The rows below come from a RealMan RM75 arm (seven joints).
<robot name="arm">
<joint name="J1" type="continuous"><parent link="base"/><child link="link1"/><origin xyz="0 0 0.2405"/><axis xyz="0 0 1"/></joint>
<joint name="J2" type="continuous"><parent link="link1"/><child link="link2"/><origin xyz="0 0 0" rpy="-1.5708 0 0"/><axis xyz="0 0 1"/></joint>
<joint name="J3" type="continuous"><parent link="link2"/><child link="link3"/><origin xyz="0 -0.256 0" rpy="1.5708 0 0"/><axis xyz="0 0 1"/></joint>
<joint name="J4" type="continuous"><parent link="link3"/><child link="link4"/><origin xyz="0 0 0" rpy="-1.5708 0 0"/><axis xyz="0 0 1"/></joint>
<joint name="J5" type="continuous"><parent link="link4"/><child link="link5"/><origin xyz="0 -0.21 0" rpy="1.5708 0 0"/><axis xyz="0 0 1"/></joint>
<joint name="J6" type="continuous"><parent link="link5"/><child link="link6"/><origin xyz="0 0 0" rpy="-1.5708 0 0"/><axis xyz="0 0 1"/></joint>
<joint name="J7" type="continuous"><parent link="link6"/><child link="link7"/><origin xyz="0 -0.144 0" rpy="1.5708 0 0"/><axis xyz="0 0 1"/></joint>
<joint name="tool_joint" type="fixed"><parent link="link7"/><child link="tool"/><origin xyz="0 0 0"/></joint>
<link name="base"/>
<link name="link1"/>
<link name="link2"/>
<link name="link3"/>
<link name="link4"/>
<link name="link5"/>
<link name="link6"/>
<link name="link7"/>
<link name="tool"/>
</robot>
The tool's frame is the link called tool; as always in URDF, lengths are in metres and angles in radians. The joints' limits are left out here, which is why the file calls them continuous.
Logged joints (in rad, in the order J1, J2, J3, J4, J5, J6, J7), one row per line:
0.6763, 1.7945, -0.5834, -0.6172, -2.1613, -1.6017, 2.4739
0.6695, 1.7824, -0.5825, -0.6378, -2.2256, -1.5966, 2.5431
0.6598, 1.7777, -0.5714, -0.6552, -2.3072, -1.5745, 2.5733
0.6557, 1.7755, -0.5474, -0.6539, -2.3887, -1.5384, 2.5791
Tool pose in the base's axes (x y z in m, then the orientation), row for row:
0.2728, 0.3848, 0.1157, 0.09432, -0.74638, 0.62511, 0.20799
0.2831, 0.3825, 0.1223, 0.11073, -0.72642, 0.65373, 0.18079
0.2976, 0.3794, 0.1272, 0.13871, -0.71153, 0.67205, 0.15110
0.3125, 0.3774, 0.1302, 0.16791, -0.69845, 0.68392, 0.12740
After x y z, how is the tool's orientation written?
As a quaternion, w x y z.
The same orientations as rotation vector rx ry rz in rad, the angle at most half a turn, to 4 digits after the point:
-2.2137, 1.8540, 0.6169
-2.1340, 1.9205, 0.5311
-2.0572, 1.9430, 0.4369
-1.9868, 1.9454, 0.3624

